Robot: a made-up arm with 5 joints.
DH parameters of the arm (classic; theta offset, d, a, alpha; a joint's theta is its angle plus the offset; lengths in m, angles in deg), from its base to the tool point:
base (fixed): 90 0.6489 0.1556 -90
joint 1: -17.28 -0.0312 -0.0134 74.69
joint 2: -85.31 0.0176 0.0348 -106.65
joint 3: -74.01 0.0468 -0.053 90
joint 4: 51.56 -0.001 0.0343 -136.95
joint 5: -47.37 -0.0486 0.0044 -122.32
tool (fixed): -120.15 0.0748 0 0
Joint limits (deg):
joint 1: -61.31..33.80
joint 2: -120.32..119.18
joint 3: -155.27..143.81
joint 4: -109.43..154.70
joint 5: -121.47..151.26
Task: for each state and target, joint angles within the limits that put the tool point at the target. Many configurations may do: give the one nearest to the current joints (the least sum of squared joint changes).
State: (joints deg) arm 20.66 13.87 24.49 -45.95 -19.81
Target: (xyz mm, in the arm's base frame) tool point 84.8 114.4 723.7
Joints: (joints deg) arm -1.68 2.68 62.13 -39.27 2.27
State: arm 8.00 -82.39 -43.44 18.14 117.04
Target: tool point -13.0 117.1 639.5
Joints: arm 24.81 -88.02 -49.69 -24.34 94.68
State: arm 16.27 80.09 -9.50 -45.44 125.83
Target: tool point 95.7 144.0 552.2
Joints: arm 24.75 70.52 -32.05 -94.49 119.46
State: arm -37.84 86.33 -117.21 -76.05 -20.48
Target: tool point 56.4 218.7 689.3
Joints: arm -26.56 119.18 -139.89 -75.94 -34.34
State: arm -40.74 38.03 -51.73 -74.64 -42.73
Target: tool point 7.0 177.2 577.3
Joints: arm -61.31 -0.38 -45.41 -95.98 -76.81
